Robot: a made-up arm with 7 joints. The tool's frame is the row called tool. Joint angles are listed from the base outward. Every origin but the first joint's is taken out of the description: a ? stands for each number. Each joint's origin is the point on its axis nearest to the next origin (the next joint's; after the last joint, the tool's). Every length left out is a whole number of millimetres.
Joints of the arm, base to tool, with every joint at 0 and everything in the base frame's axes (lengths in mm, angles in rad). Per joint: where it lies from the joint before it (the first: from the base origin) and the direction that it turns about. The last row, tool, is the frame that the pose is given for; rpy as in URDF.
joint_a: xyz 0 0 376 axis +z
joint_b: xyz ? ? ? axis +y
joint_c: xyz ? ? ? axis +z
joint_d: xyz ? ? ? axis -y
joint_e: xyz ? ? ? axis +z
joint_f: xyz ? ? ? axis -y
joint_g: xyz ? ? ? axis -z
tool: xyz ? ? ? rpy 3.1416 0 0
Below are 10 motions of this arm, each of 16 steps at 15 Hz.
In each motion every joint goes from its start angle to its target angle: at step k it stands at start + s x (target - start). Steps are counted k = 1, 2, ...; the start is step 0. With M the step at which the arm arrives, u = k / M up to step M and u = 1 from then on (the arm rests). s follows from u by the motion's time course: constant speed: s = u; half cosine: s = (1 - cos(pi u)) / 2; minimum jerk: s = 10 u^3 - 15 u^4 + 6 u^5.
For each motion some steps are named. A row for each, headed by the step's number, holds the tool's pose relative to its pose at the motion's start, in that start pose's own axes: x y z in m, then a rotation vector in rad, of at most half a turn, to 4 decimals.
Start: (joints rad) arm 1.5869 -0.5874 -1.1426 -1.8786 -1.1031 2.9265 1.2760
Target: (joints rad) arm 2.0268 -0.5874 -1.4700 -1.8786 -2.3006 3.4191 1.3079
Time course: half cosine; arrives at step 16
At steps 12, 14, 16:
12: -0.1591 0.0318 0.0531 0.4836 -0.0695 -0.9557
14: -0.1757 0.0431 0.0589 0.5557 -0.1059 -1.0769
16: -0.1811 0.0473 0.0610 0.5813 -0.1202 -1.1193

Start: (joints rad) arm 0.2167 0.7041 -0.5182 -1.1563 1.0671 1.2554 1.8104
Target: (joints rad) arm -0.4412 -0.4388 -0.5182 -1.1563 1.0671 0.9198 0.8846
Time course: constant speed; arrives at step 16
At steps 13, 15, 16:
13: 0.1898 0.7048 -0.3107 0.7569 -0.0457 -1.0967
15: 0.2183 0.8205 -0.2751 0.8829 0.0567 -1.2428
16: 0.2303 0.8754 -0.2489 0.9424 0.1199 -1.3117

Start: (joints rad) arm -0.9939 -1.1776 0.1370 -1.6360 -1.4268 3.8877 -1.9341
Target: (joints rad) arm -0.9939 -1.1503 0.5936 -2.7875 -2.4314 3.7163 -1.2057
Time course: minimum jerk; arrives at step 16
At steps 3, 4, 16:
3: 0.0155 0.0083 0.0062 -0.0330 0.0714 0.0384
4: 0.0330 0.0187 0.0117 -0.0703 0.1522 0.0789
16: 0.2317 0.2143 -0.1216 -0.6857 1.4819 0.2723

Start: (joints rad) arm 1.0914 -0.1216 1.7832 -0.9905 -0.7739 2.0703 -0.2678
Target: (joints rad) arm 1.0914 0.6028 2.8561 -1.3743 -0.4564 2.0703 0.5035
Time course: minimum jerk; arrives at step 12
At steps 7, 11, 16:
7: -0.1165 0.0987 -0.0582 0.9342 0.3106 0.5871
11: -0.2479 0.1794 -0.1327 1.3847 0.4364 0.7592
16: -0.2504 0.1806 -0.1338 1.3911 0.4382 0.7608

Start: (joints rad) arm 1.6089 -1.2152 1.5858 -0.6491 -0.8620 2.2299 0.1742
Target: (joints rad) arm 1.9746 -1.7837 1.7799 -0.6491 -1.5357 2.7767 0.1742
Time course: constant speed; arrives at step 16
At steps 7, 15, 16:
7: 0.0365 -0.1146 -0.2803 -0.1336 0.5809 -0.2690
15: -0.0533 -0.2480 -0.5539 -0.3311 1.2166 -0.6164
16: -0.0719 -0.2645 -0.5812 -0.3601 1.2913 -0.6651

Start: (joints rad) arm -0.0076 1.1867 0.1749 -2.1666 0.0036 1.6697 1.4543
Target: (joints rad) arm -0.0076 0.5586 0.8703 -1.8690 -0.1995 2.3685 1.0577
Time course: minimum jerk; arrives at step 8
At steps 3, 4, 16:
3: -0.1240 0.0995 -0.0871 0.4092 0.2408 -0.2755
4: -0.2343 0.2105 -0.1202 0.7230 0.4642 -0.5082
16: -0.4644 0.4950 -0.0328 1.3309 1.0497 -1.0455

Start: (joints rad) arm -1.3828 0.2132 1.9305 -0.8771 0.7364 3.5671 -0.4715
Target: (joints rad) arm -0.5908 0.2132 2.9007 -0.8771 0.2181 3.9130 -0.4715
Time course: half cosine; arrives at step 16
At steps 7, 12, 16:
7: -0.0568 -0.1291 -0.0425 0.2786 -0.0973 0.4190
12: -0.0124 -0.2214 -0.1197 0.4821 -0.1345 0.9839
16: 0.0164 -0.2297 -0.1409 0.5109 -0.1381 1.1859

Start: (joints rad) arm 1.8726 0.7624 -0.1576 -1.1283 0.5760 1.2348 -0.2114
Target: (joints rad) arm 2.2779 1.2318 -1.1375 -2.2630 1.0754 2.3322 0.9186
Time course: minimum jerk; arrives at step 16
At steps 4, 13, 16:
4: 0.0238 0.0569 0.0369 0.0233 0.0157 0.2477
13: -0.2027 0.3301 0.1694 -0.1603 0.8619 2.3784
16: -0.2271 0.3230 0.1685 -0.1740 0.9768 2.4788

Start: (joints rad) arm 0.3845 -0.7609 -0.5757 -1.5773 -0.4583 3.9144 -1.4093
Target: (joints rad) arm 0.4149 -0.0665 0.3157 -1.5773 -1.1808 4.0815 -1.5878
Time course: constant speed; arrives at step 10
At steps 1, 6, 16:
1: 0.0569 -0.0293 0.0212 0.0169 0.1515 -0.0164
6: 0.3241 -0.1595 0.0285 -0.0231 0.8678 0.0350
16: 0.4857 -0.2244 -0.0434 -0.2052 1.3211 0.2446

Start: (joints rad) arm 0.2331 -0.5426 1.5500 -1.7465 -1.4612 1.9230 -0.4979
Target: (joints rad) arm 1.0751 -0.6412 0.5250 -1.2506 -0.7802 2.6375 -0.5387
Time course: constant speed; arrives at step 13
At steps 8, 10, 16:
8: -0.3539 0.0645 -0.0610 -0.1709 0.3843 0.7471
10: -0.4568 0.0428 -0.0668 -0.2630 0.4752 0.9492
16: -0.6056 -0.0222 -0.0612 -0.4317 0.5904 1.2563

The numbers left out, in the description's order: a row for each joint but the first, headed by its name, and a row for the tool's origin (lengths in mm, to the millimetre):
joint_b: 0 0 0
joint_c: 0 0 475
joint_d: 111 0 0
joint_e: -62 0 288
joint_f: 0 0 0
joint_g: 123 0 0
tool: 0 0 0

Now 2 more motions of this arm.
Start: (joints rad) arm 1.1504 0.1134 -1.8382 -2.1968 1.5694 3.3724 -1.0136
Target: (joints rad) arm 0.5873 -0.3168 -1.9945 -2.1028 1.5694 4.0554 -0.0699
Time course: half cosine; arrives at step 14
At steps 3, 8, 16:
3: 0.0135 0.0405 0.0040 -0.1092 0.0406 0.1789
8: 0.0371 0.2279 -0.0107 -0.5998 0.3435 0.9635
16: 0.0156 0.3604 -0.0526 -0.9678 0.7214 1.4844

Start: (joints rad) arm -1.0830 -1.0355 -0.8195 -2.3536 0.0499 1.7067 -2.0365
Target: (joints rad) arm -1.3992 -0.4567 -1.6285 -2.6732 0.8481 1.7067 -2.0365
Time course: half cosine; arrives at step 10
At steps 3, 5, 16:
3: -0.0626 -0.0243 0.0323 -0.0262 0.1987 0.2713
5: -0.1239 -0.0964 0.0744 -0.1639 0.4508 0.6755
16: -0.1219 -0.2581 0.1382 -0.6691 0.7592 1.3356

